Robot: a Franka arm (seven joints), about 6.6 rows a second.
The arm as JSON. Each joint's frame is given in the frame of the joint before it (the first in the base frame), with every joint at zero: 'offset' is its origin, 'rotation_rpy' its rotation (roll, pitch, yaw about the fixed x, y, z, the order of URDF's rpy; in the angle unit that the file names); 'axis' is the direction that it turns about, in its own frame. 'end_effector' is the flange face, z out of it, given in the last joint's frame.
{
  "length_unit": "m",
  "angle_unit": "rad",
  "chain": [
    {
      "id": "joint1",
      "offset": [
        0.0,
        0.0,
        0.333
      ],
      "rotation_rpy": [
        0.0,
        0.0,
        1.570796
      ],
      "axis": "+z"
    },
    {
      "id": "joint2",
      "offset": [
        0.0,
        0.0,
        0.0
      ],
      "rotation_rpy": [
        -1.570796,
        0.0,
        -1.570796
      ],
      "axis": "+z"
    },
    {
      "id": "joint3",
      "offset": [
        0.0,
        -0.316,
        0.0
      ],
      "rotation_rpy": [
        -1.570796,
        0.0,
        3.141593
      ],
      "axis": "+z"
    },
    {
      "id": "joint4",
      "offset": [
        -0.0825,
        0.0,
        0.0
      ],
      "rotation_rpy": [
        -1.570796,
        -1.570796,
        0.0
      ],
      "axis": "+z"
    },
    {
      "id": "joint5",
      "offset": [
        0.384,
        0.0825,
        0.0
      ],
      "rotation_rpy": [
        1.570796,
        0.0,
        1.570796
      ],
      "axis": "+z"
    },
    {
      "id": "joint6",
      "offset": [
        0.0,
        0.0,
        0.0
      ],
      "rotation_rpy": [
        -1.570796,
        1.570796,
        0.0
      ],
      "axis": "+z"
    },
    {
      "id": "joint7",
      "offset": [
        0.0,
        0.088,
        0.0
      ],
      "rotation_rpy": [
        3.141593,
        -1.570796,
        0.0
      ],
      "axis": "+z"
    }
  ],
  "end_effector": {
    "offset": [
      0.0,
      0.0,
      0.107
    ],
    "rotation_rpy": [
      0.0,
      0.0,
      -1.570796
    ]
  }
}
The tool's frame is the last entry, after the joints.
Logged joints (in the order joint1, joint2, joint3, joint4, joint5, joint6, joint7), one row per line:
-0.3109, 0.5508, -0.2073, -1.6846, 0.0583, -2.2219, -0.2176
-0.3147, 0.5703, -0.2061, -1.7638, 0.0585, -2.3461, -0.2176
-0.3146, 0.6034, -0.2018, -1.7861, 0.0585, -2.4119, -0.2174
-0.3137, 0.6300, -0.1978, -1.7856, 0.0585, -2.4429, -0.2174
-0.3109, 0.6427, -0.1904, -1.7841, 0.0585, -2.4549, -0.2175
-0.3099, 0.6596, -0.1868, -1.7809, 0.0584, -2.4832, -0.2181
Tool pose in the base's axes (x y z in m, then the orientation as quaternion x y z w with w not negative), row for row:
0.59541, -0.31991, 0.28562, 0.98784, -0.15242, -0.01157, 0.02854
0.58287, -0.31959, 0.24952, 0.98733, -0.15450, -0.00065, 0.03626
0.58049, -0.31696, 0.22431, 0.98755, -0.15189, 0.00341, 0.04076
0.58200, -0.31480, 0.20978, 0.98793, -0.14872, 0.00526, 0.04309
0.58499, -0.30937, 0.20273, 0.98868, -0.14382, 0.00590, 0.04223
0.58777, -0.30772, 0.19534, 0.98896, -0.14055, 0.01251, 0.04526
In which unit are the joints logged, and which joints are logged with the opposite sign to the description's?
The joints are logged in radians. Opposite sign: joint6.
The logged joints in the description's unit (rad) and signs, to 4 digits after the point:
-0.3109, 0.5508, -0.2073, -1.6846, 0.0583, 2.2219, -0.2176
-0.3147, 0.5703, -0.2061, -1.7638, 0.0585, 2.3461, -0.2176
-0.3146, 0.6034, -0.2018, -1.7861, 0.0585, 2.4119, -0.2174
-0.3137, 0.6300, -0.1978, -1.7856, 0.0585, 2.4429, -0.2174
-0.3109, 0.6427, -0.1904, -1.7841, 0.0585, 2.4549, -0.2175
-0.3099, 0.6596, -0.1868, -1.7809, 0.0584, 2.4832, -0.2181

